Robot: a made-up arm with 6 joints. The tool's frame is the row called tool. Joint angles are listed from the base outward.
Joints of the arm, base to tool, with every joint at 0 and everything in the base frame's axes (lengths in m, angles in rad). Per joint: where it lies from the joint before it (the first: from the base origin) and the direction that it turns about. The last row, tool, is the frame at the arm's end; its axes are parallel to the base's.
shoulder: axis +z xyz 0 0 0.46
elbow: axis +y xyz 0.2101 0 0
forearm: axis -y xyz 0 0 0.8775
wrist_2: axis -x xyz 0 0 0.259
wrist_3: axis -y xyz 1.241 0 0
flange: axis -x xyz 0.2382 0 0
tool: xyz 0 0 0
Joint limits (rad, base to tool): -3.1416..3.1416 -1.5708..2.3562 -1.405..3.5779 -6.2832..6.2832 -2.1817..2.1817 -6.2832..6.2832
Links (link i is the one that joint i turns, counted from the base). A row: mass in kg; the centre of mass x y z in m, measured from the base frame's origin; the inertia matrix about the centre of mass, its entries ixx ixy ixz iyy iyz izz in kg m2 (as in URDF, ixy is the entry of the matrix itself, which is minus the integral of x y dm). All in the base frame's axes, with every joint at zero. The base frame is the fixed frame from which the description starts. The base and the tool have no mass.
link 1: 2.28; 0.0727 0.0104 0.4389; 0.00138 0 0 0.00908 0 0.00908
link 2: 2.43; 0.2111 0.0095 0.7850; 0.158 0 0 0.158 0 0.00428
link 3: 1.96; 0.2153 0.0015 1.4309; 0.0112 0 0 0.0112 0 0.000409
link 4: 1.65; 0.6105 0.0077 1.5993; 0.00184 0 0 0.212 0 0.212
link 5: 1.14; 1.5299 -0.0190 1.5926; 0.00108 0 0 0.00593 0 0.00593
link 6: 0.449; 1.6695 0.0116 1.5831; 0.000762 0 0 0.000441 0 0.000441
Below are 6 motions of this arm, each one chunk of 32 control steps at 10 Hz.
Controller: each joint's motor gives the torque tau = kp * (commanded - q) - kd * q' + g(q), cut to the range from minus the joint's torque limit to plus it. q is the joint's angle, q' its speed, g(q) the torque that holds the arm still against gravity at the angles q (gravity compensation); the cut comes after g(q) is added. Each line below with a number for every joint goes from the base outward.
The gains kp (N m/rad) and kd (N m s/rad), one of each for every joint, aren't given. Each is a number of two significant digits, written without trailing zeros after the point. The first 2 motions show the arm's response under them.
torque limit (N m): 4.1 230 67 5.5 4.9 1.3
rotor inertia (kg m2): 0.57 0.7 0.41 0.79 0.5 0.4
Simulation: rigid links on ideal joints. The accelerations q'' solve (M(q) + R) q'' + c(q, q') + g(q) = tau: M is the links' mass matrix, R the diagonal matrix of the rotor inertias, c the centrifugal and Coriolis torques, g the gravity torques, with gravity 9.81 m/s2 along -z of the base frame. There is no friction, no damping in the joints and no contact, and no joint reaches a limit. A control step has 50 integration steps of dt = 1/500 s. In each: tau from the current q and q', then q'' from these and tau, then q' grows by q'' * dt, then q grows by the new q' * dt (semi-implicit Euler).
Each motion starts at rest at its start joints. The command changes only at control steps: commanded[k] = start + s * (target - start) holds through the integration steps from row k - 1 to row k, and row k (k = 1, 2, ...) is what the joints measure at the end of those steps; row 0 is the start. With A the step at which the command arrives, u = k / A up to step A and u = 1 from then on. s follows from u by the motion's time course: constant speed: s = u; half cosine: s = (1 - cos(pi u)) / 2; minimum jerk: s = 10 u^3 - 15 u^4 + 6 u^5; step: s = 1 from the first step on.
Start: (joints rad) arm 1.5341 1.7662 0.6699 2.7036 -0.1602 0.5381
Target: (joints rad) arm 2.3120 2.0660 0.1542 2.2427 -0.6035 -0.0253
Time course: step
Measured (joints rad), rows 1 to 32:
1: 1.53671 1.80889 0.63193 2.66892 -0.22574 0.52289
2: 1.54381 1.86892 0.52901 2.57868 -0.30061 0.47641
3: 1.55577 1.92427 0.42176 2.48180 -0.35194 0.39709
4: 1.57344 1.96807 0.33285 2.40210 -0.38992 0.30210
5: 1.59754 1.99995 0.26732 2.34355 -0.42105 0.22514
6: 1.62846 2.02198 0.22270 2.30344 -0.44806 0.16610
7: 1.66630 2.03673 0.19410 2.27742 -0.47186 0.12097
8: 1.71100 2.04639 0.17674 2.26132 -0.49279 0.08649
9: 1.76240 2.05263 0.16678 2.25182 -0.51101 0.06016
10: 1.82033 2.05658 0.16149 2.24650 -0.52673 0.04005
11: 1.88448 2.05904 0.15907 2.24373 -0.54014 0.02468
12: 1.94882 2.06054 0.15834 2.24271 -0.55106 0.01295
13: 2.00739 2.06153 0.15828 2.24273 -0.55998 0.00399
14: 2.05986 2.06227 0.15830 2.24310 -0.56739 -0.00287
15: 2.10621 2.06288 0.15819 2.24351 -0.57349 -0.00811
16: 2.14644 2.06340 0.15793 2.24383 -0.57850 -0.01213
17: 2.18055 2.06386 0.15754 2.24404 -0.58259 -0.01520
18: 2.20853 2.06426 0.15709 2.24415 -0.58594 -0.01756
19: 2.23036 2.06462 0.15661 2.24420 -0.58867 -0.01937
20: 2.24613 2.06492 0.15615 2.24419 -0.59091 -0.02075
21: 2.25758 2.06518 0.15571 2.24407 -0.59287 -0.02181
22: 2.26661 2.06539 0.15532 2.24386 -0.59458 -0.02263
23: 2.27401 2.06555 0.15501 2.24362 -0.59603 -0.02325
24: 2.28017 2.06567 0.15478 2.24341 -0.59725 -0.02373
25: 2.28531 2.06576 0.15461 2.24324 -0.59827 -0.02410
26: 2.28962 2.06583 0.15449 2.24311 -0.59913 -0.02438
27: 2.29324 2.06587 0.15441 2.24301 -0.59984 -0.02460
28: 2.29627 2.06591 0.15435 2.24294 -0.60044 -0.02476
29: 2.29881 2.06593 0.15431 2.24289 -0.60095 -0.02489
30: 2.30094 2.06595 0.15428 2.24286 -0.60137 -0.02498
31: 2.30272 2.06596 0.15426 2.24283 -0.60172 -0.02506
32: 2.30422 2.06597 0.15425 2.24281 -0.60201 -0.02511
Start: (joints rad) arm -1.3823 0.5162 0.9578 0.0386 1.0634 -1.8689
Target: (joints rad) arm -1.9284 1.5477 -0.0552 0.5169 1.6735 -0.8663
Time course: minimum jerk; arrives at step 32
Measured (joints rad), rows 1 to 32:
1: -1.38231 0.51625 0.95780 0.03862 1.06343 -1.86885
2: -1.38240 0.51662 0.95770 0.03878 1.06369 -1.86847
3: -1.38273 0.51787 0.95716 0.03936 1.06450 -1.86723
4: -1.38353 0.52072 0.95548 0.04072 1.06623 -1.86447
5: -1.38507 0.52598 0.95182 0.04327 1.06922 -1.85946
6: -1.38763 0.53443 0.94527 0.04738 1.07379 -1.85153
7: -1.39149 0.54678 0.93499 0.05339 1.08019 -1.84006
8: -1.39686 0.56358 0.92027 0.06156 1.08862 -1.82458
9: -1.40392 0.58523 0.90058 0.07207 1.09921 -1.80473
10: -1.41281 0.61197 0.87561 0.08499 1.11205 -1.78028
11: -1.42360 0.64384 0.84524 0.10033 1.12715 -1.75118
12: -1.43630 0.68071 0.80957 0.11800 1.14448 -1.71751
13: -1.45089 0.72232 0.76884 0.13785 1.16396 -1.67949
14: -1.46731 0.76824 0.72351 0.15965 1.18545 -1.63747
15: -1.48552 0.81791 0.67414 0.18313 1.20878 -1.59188
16: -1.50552 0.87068 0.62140 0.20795 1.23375 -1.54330
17: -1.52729 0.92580 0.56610 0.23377 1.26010 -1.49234
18: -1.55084 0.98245 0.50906 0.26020 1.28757 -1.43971
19: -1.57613 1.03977 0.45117 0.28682 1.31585 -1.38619
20: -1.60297 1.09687 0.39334 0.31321 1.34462 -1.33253
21: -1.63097 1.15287 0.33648 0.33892 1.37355 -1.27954
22: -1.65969 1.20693 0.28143 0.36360 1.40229 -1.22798
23: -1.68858 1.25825 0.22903 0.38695 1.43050 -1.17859
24: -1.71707 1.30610 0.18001 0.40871 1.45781 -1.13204
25: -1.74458 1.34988 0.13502 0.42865 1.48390 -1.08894
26: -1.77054 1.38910 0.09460 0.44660 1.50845 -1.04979
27: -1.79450 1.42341 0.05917 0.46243 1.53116 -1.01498
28: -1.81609 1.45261 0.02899 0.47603 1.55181 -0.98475
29: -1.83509 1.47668 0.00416 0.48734 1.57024 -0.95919
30: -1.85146 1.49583 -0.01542 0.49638 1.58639 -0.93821
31: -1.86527 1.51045 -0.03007 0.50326 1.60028 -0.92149
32: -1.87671 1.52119 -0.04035 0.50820 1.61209 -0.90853
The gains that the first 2 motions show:
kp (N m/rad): 140 890 180 29 25 32
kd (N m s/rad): 91 310 62 9.5 14 13
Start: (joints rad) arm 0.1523 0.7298 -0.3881 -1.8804 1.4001 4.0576
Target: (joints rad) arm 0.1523 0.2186 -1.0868 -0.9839 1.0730 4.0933
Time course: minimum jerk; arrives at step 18
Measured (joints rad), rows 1 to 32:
1: 0.15230 0.72961 -0.38835 -1.88021 1.40002 4.05761
2: 0.15232 0.72827 -0.39012 -1.87869 1.39947 4.05768
3: 0.15238 0.72431 -0.39544 -1.87355 1.39779 4.05791
4: 0.15246 0.71620 -0.40640 -1.86191 1.39429 4.05839
5: 0.15257 0.70270 -0.42473 -1.84105 1.38832 4.05921
6: 0.15268 0.68302 -0.45148 -1.80894 1.37940 4.06042
7: 0.15277 0.65691 -0.48698 -1.76459 1.36728 4.06206
8: 0.15279 0.62469 -0.53078 -1.70817 1.35195 4.06411
9: 0.15275 0.58719 -0.58174 -1.64098 1.33364 4.06653
10: 0.15262 0.54573 -0.63814 -1.56533 1.31279 4.06925
11: 0.15244 0.50193 -0.69785 -1.48427 1.29006 4.07216
12: 0.15225 0.45764 -0.75846 -1.40138 1.26620 4.07515
13: 0.15207 0.41474 -0.81749 -1.32039 1.24207 4.07809
14: 0.15194 0.37503 -0.87255 -1.24491 1.21852 4.08087
15: 0.15188 0.33999 -0.92156 -1.17804 1.19637 4.08337
16: 0.15189 0.31066 -0.96297 -1.12210 1.17629 4.08553
17: 0.15193 0.28743 -0.99602 -1.07827 1.15876 4.08730
18: 0.15201 0.26988 -1.02102 -1.04625 1.14391 4.08868
19: 0.15208 0.25681 -1.03935 -1.02421 1.13153 4.08975
20: 0.15215 0.24708 -1.05265 -1.00961 1.12128 4.09058
21: 0.15219 0.23983 -1.06225 -1.00018 1.11282 4.09121
22: 0.15222 0.23442 -1.06916 -0.99418 1.10585 4.09169
23: 0.15224 0.23039 -1.07414 -0.99040 1.10009 4.09207
24: 0.15226 0.22739 -1.07771 -0.98803 1.09535 4.09235
25: 0.15227 0.22515 -1.08028 -0.98654 1.09144 4.09257
26: 0.15228 0.22348 -1.08212 -0.98560 1.08821 4.09274
27: 0.15228 0.22223 -1.08344 -0.98501 1.08555 4.09287
28: 0.15229 0.22131 -1.08439 -0.98463 1.08336 4.09297
29: 0.15229 0.22062 -1.08506 -0.98439 1.08155 4.09305
30: 0.15229 0.22010 -1.08555 -0.98423 1.08006 4.09311
31: 0.15229 0.21972 -1.08590 -0.98412 1.07882 4.09315
32: 0.15230 0.21943 -1.08615 -0.98405 1.07781 4.09319

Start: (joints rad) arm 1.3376 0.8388 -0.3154 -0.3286 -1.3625 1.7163
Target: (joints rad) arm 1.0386 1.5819 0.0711 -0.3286 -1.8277 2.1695
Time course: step
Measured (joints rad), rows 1 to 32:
1: 1.33574 0.98872 -0.18845 -0.32905 -1.42623 1.73170
2: 1.32980 1.13927 -0.10769 -0.33191 -1.49182 1.78095
3: 1.32008 1.25493 -0.06379 -0.33326 -1.54594 1.85973
4: 1.30649 1.34172 -0.03577 -0.33311 -1.59123 1.93193
5: 1.28887 1.40599 -0.01521 -0.33231 -1.62942 1.98778
6: 1.26709 1.45323 0.00122 -0.33149 -1.66170 2.03051
7: 1.24112 1.48780 0.01489 -0.33092 -1.68895 2.06320
8: 1.21252 1.51304 0.02637 -0.33033 -1.71192 2.08820
9: 1.18510 1.53145 0.03591 -0.32938 -1.73126 2.10731
10: 1.16069 1.54490 0.04368 -0.32834 -1.74751 2.12194
11: 1.13973 1.55473 0.04989 -0.32748 -1.76111 2.13312
12: 1.12209 1.56193 0.05478 -0.32691 -1.77246 2.14167
13: 1.10739 1.56721 0.05860 -0.32662 -1.78192 2.14821
14: 1.09522 1.57108 0.06156 -0.32654 -1.78979 2.15322
15: 1.08518 1.57393 0.06384 -0.32662 -1.79633 2.15704
16: 1.07691 1.57603 0.06559 -0.32679 -1.80175 2.15997
17: 1.07010 1.57757 0.06693 -0.32699 -1.80624 2.16221
18: 1.06450 1.57870 0.06795 -0.32721 -1.80997 2.16392
19: 1.05990 1.57954 0.06872 -0.32741 -1.81305 2.16523
20: 1.05611 1.58016 0.06931 -0.32760 -1.81560 2.16623
21: 1.05300 1.58061 0.06976 -0.32776 -1.81771 2.16700
22: 1.05044 1.58095 0.07009 -0.32791 -1.81945 2.16759
23: 1.04834 1.58119 0.07035 -0.32803 -1.82089 2.16804
24: 1.04661 1.58138 0.07054 -0.32813 -1.82208 2.16838
25: 1.04518 1.58151 0.07068 -0.32821 -1.82306 2.16864
26: 1.04401 1.58161 0.07079 -0.32828 -1.82388 2.16884
27: 1.04305 1.58169 0.07087 -0.32834 -1.82454 2.16900
28: 1.04226 1.58174 0.07093 -0.32838 -1.82510 2.16912
29: 1.04161 1.58178 0.07097 -0.32842 -1.82555 2.16921
30: 1.04107 1.58181 0.07101 -0.32845 -1.82593 2.16928
31: 1.04063 1.58183 0.07103 -0.32848 -1.82624 2.16933
32: 1.04027 1.58185 0.07105 -0.32850 -1.82650 2.16937

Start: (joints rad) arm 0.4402 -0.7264 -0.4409 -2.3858 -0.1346 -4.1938
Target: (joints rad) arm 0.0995 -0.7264 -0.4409 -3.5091 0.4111 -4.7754
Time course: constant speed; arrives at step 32
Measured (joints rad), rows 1 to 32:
1: 0.43902 -0.72640 -0.44088 -2.39025 -0.13273 -4.19687
2: 0.43645 -0.72641 -0.44087 -2.40239 -0.12830 -4.20342
3: 0.43267 -0.72641 -0.44086 -2.42160 -0.12165 -4.21270
4: 0.42788 -0.72641 -0.44085 -2.44623 -0.11317 -4.22407
5: 0.42221 -0.72641 -0.44084 -2.47465 -0.10318 -4.23703
6: 0.41580 -0.72641 -0.44082 -2.50559 -0.09195 -4.25122
7: 0.40876 -0.72641 -0.44081 -2.53814 -0.07969 -4.26635
8: 0.40118 -0.72641 -0.44080 -2.57171 -0.06658 -4.28219
9: 0.39314 -0.72641 -0.44080 -2.60590 -0.05278 -4.29857
10: 0.38472 -0.72641 -0.44080 -2.64047 -0.03840 -4.31538
11: 0.37596 -0.72641 -0.44080 -2.67525 -0.02356 -4.33251
12: 0.36692 -0.72641 -0.44081 -2.71017 -0.00832 -4.34988
13: 0.35765 -0.72641 -0.44082 -2.74517 0.00724 -4.36744
14: 0.34817 -0.72640 -0.44083 -2.78021 0.02307 -4.38515
15: 0.33851 -0.72640 -0.44084 -2.81528 0.03911 -4.40297
16: 0.32871 -0.72640 -0.44086 -2.85036 0.05533 -4.42087
17: 0.31878 -0.72640 -0.44087 -2.88545 0.07170 -4.43883
18: 0.30874 -0.72639 -0.44088 -2.92054 0.08818 -4.45684
19: 0.29862 -0.72639 -0.44089 -2.95564 0.10477 -4.47489
20: 0.28841 -0.72639 -0.44090 -2.99074 0.12144 -4.49298
21: 0.27814 -0.72639 -0.44091 -3.02584 0.13818 -4.51108
22: 0.26782 -0.72639 -0.44092 -3.06094 0.15498 -4.52920
23: 0.25744 -0.72639 -0.44093 -3.09604 0.17182 -4.54733
24: 0.24703 -0.72639 -0.44094 -3.13114 0.18869 -4.56547
25: 0.23658 -0.72638 -0.44095 -3.16624 0.20560 -4.58362
26: 0.22610 -0.72638 -0.44096 -3.20134 0.22254 -4.60178
27: 0.21560 -0.72638 -0.44097 -3.23644 0.23949 -4.61994
28: 0.20508 -0.72638 -0.44098 -3.27154 0.25646 -4.63810
29: 0.19453 -0.72638 -0.44098 -3.30664 0.27345 -4.65627
30: 0.18398 -0.72638 -0.44099 -3.34174 0.29045 -4.67444
31: 0.17341 -0.72638 -0.44100 -3.37685 0.30746 -4.69261
32: 0.16283 -0.72638 -0.44101 -3.41195 0.32447 -4.71078

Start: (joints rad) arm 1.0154 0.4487 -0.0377 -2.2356 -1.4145 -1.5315
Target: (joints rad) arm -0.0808 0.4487 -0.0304 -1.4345 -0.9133 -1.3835
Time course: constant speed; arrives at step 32
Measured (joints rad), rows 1 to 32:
1: 1.01346 0.44867 -0.03757 -2.23215 -1.41280 -1.53072
2: 1.00799 0.44863 -0.03735 -2.22303 -1.40880 -1.52906
3: 0.99860 0.44861 -0.03712 -2.20888 -1.40279 -1.52670
4: 0.98538 0.44861 -0.03690 -2.19097 -1.39508 -1.52382
5: 0.96860 0.44863 -0.03670 -2.17049 -1.38595 -1.52052
6: 0.94871 0.44866 -0.03652 -2.14837 -1.37565 -1.51691
7: 0.92622 0.44871 -0.03633 -2.12523 -1.36436 -1.51306
8: 0.90158 0.44877 -0.03613 -2.10146 -1.35227 -1.50903
9: 0.87522 0.44882 -0.03593 -2.07730 -1.33951 -1.50486
10: 0.84746 0.44887 -0.03571 -2.05290 -1.32622 -1.50058
11: 0.81856 0.44892 -0.03548 -2.02833 -1.31248 -1.49622
12: 0.78873 0.44897 -0.03524 -2.00365 -1.29839 -1.49180
13: 0.75812 0.44901 -0.03500 -1.97890 -1.28400 -1.48733
14: 0.72689 0.44904 -0.03476 -1.95408 -1.26938 -1.48283
15: 0.69513 0.44907 -0.03451 -1.92921 -1.25456 -1.47829
16: 0.66294 0.44910 -0.03427 -1.90432 -1.23958 -1.47374
17: 0.63038 0.44912 -0.03402 -1.87939 -1.22447 -1.46916
18: 0.59754 0.44914 -0.03378 -1.85445 -1.20926 -1.46458
19: 0.56445 0.44916 -0.03354 -1.82948 -1.19396 -1.45999
20: 0.53115 0.44917 -0.03329 -1.80451 -1.17859 -1.45539
21: 0.49769 0.44918 -0.03305 -1.77952 -1.16316 -1.45078
22: 0.46409 0.44919 -0.03281 -1.75452 -1.14769 -1.44617
23: 0.43038 0.44920 -0.03257 -1.72952 -1.13219 -1.44155
24: 0.39657 0.44921 -0.03234 -1.70451 -1.11665 -1.43694
25: 0.36268 0.44922 -0.03210 -1.67949 -1.10108 -1.43232
26: 0.32873 0.44922 -0.03186 -1.65447 -1.08550 -1.42770
27: 0.29473 0.44923 -0.03163 -1.62945 -1.06990 -1.42308
28: 0.26068 0.44923 -0.03139 -1.60443 -1.05429 -1.41846
29: 0.22659 0.44923 -0.03116 -1.57940 -1.03867 -1.41383
30: 0.19248 0.44924 -0.03092 -1.55437 -1.02304 -1.40921
31: 0.15834 0.44924 -0.03069 -1.52934 -1.00740 -1.40459
32: 0.12418 0.44924 -0.03046 -1.50431 -0.99176 -1.39996

